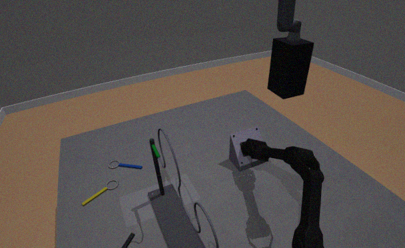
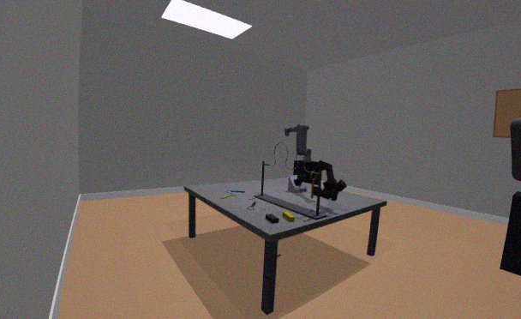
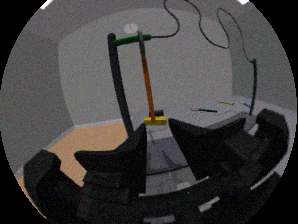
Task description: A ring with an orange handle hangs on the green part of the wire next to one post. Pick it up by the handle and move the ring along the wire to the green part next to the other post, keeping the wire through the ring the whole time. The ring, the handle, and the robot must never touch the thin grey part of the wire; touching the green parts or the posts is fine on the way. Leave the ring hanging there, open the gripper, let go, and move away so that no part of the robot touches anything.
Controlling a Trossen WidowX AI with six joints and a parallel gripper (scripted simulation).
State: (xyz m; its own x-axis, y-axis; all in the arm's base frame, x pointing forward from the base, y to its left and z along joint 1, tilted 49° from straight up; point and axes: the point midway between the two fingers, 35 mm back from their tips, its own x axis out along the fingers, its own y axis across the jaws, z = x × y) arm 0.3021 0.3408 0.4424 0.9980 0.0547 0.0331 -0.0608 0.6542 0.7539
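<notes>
The orange-handled ring is 80 mm above my gripper tip and 50 mm ahead of it. Round my gripper tip: yellow-handled ring 640 mm to the right, 320 mm ahead, 120 mm below; then black block 340 mm ahead, 120 mm below, 20 mm to the right; then yellow block 230 mm ahead, 110 mm below.
</notes>
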